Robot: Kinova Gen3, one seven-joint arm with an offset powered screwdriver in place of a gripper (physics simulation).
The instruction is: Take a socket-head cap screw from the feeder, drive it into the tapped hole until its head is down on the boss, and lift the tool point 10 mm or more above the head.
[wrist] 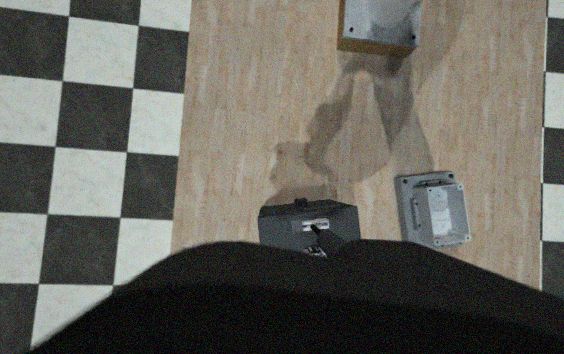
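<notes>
The dark grey screw feeder (280, 231) stands at the lower middle of the wrist view, with a bright slot in its top. My screwdriver (314, 228) reaches in from the bottom as a thin dark shaft. Its tip shows against the bright slot; whether it touches there or hangs above cannot be told, and neither can whether a screw is on it. A grey housing (423, 222) with an open, light-lined box and small corner bosses sits to the right of the feeder, apart from the tip. Which boss has the tapped hole cannot be told. The dark tool body hides the feeder's near part.
A metal-topped block (362, 37) with wooden sides and dark holes stands at the top, partly out of view. A wooden table top (240, 100) lies under everything, with the arm's shadows across it. A checkered floor (92, 115) shows beyond its left and right edges.
</notes>
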